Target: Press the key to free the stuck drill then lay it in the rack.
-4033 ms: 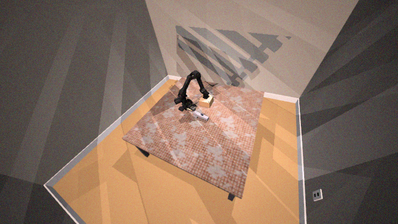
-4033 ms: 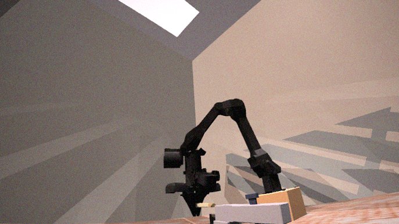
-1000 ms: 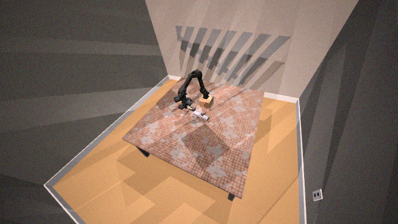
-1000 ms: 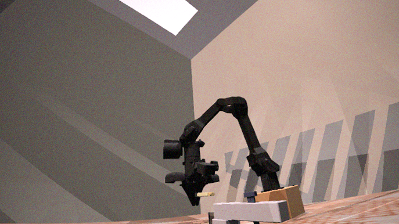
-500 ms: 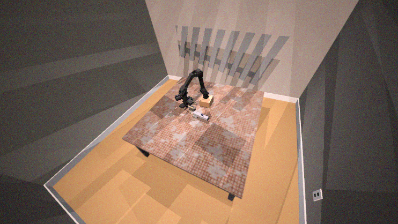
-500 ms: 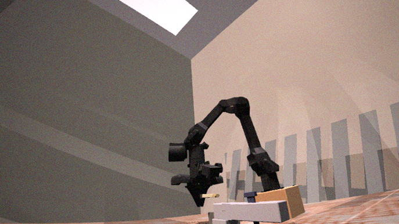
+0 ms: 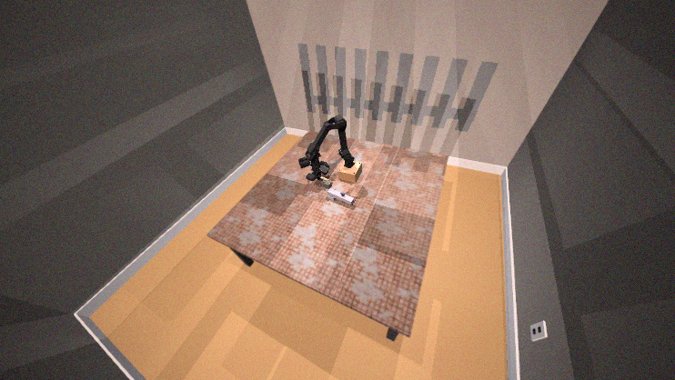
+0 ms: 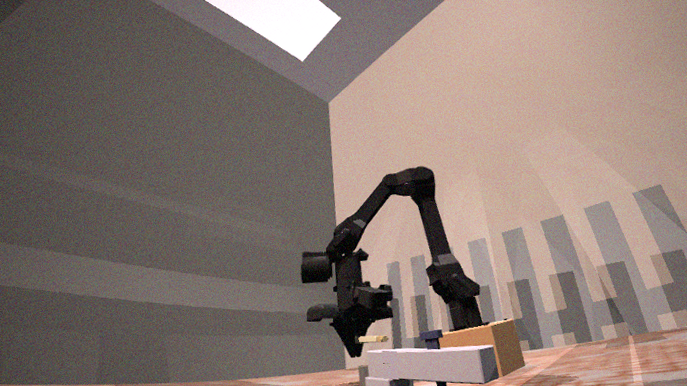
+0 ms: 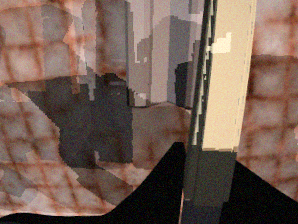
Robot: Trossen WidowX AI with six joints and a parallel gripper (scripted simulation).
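My gripper tip is 1 cm past the dark block, 5 cm to the right of it and 4 cm above it. Round my gripper tip: dark key (5 cm ahead, 24 cm to the left); then grey block (5 cm ahead, 22 cm to the left, 2 cm below); then drill (4 cm to the left, 3 cm above).
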